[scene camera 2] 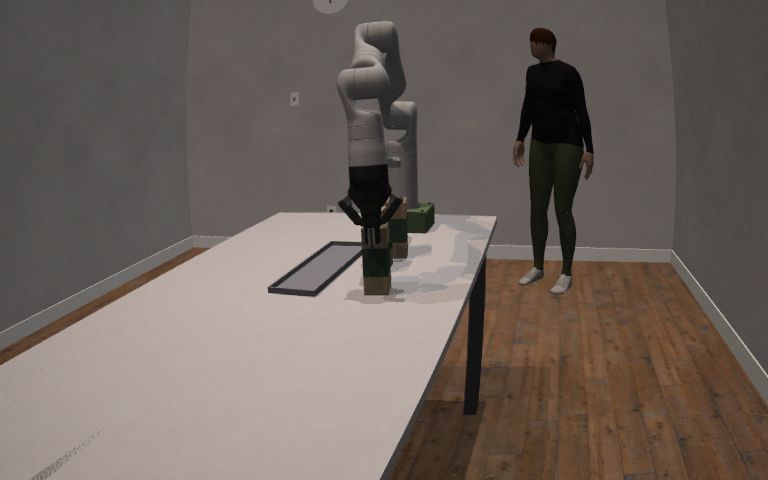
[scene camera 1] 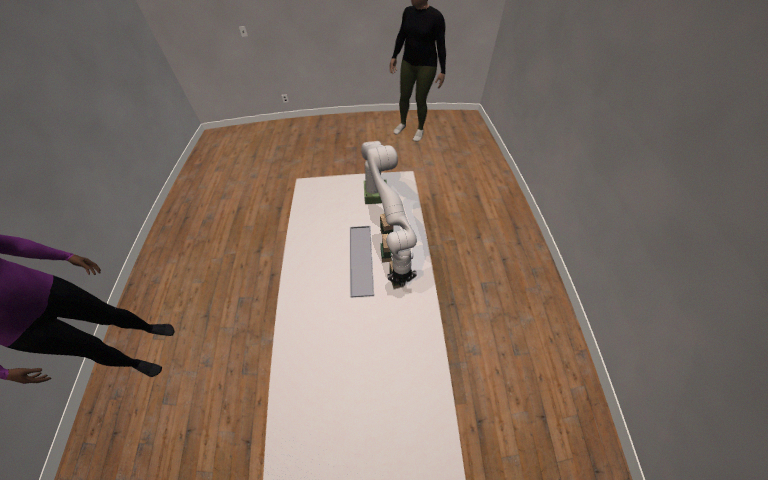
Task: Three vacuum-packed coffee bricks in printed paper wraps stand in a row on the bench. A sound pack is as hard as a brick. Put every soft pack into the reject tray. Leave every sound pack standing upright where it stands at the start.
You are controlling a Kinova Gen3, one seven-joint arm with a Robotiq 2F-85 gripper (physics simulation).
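Seen in the pictures: gripper, fingertip midpoint: [scene camera 2: 373, 246] [scene camera 1: 402, 285]; arm's base, link origin: [scene camera 1: 373, 188].
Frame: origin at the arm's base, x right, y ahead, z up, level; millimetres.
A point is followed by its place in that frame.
Note:
The nearest coffee brick [scene camera 2: 376, 261] @[x 27, y 631, z 8 mm], tan with a dark green band, stands upright on the bench. My gripper [scene camera 1: 401, 281] @[x 28, y 667, z 48 mm] [scene camera 2: 371, 237] @[x 28, y 667, z 48 mm] points down with its fingers shut and nothing between them. In the scene camera 2 view the fingertips overlap the upper front of this brick; whether they touch it cannot be told. The middle brick [scene camera 1: 385, 247] @[x 53, y 470, z 74 mm] and the far brick [scene camera 1: 385, 224] @[x 17, y 338, z 75 mm] stand behind it in a row, partly hidden by the arm. One rear brick [scene camera 2: 399, 229] @[x -6, y 349, z 9 mm] shows upright in the scene camera 2 view. The grey reject tray [scene camera 1: 350, 261] @[x 229, y 429, z -51 mm] [scene camera 2: 291, 292] @[x 212, y 630, z -59 mm] lies flat beside the row.
The arm rises from a green base block [scene camera 1: 372, 199] @[x 23, y 66, z -24 mm] [scene camera 2: 420, 218] @[x -54, y 81, z -21 mm] at the far end of the white bench [scene camera 1: 362, 384] @[x 305, y 1026, z -66 mm] [scene camera 2: 237, 367] @[x 228, y 1009, z -65 mm]. A person in black [scene camera 1: 420, 39] [scene camera 2: 553, 101] stands beyond the bench. A person in purple [scene camera 1: 25, 294] is at the left.

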